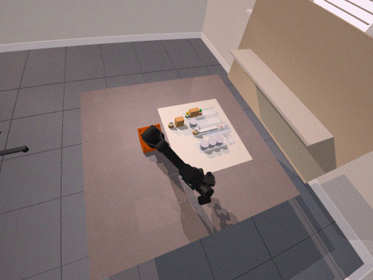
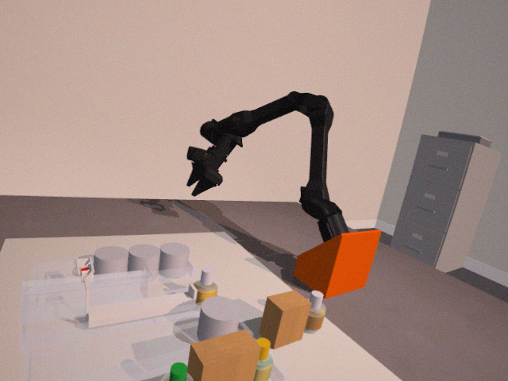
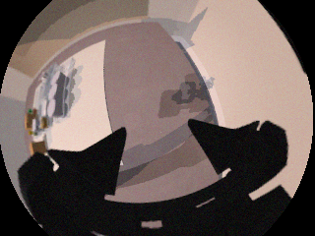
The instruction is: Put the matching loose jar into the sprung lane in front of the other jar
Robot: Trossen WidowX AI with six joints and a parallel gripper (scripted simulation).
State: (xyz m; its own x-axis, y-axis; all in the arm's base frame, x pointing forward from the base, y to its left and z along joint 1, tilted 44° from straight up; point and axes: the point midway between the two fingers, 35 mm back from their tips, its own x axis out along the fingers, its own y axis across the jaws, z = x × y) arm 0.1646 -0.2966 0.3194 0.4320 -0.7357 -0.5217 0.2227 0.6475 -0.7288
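The brown box is 60 mm ahead of my gripper tip, 550 mm to the left of it and 60 mm below it. The rest, counted from my gripper tip: clear sprung lane 300 mm ahead, 400 mm to the left, 80 mm below.
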